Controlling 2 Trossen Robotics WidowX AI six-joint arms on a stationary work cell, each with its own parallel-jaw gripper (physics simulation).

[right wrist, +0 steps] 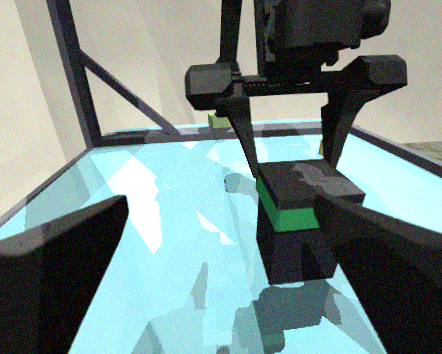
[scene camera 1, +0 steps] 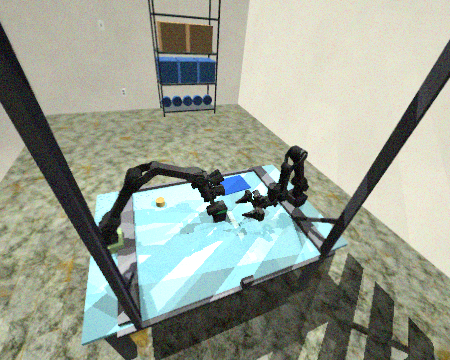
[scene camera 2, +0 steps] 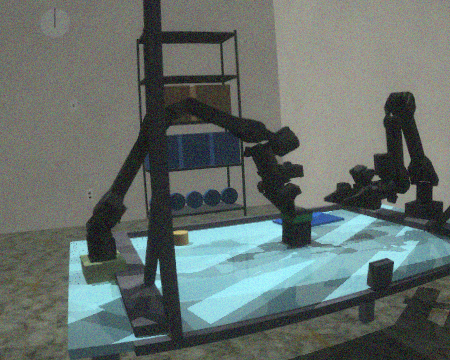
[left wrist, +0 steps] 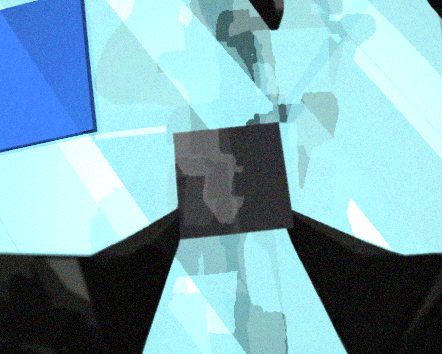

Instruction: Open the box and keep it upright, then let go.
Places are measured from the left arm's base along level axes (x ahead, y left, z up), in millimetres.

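Pixels of known places: left gripper, between the fingertips: [right wrist: 292,176] [scene camera 2: 289,215] [left wrist: 234,215]; right gripper, between the fingertips: [right wrist: 223,203] [scene camera 1: 238,208] [scene camera 2: 332,201] [left wrist: 369,17]; left arm's base, origin of its link: [scene camera 1: 110,239] [scene camera 2: 101,257]; right arm's base, origin of its link: [scene camera 1: 296,194] [scene camera 2: 424,202].
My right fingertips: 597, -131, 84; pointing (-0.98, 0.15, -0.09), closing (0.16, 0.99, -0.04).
Observation:
For each thing: its top centre in the pictures, then the offset to it from my right fingertips, as dx, dy, dz. "spot": a spot on its surface instead.
- flat blue square, a spot on its surface: [left wrist: 45,75] spot: +126, +288, -121
- small orange-yellow cylinder, centre of its top: [scene camera 2: 179,232] [scene camera 1: 159,199] -328, +312, -94
- green block, centre of its top: [scene camera 2: 101,257] [right wrist: 226,115] [scene camera 1: 110,239] -597, +131, -84
A small black box with a green band below its top [scene camera 1: 219,214] [scene camera 2: 296,236] [left wrist: 232,172] [right wrist: 300,255] stands upright on the table. The black lid is on top, with the green band between it and the black lower part. My left gripper [scene camera 1: 217,204] [scene camera 2: 296,213] [left wrist: 234,215] [right wrist: 292,176] points down and is shut on the lid, one finger on each of two opposite sides. My right gripper [scene camera 1: 242,208] [scene camera 2: 332,195] [right wrist: 223,203] is open and empty, roughly level, to the right of the box in the scene views. The box's inside is hidden.
A flat blue square [scene camera 1: 235,185] [scene camera 2: 327,218] [left wrist: 45,75] lies behind the box. A small orange-yellow cylinder [scene camera 1: 160,202] [scene camera 2: 180,237] stands at the back left. A green block [scene camera 2: 95,269] [right wrist: 218,120] is by the left arm's base. Dark frame posts [scene camera 1: 55,165] [scene camera 2: 159,175] rise around the table.

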